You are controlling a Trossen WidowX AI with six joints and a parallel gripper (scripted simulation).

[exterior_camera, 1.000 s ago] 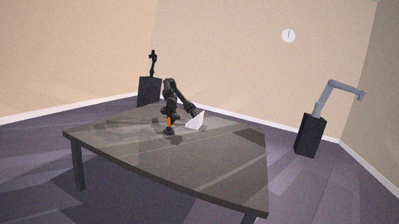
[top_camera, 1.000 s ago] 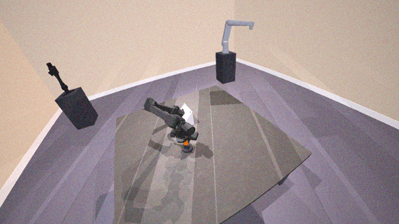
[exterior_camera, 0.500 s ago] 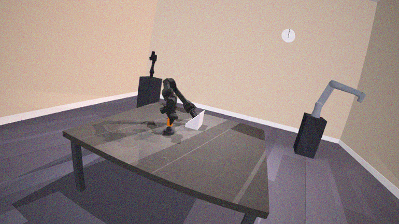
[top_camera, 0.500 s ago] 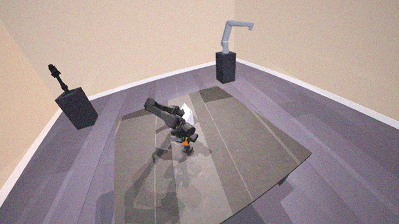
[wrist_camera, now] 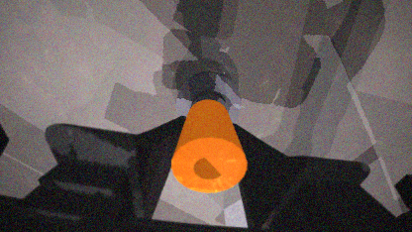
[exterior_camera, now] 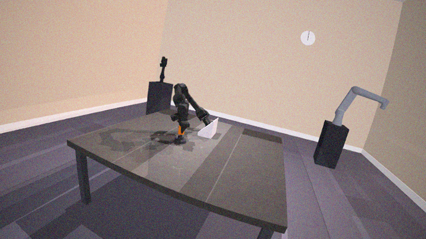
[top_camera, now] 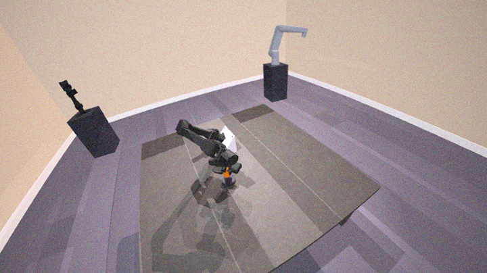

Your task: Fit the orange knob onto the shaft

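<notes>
Right now my gripper tip is 20 mm below the orange knob. The rest, counted from my gripper tip: round pedestal (40 mm below).
</notes>
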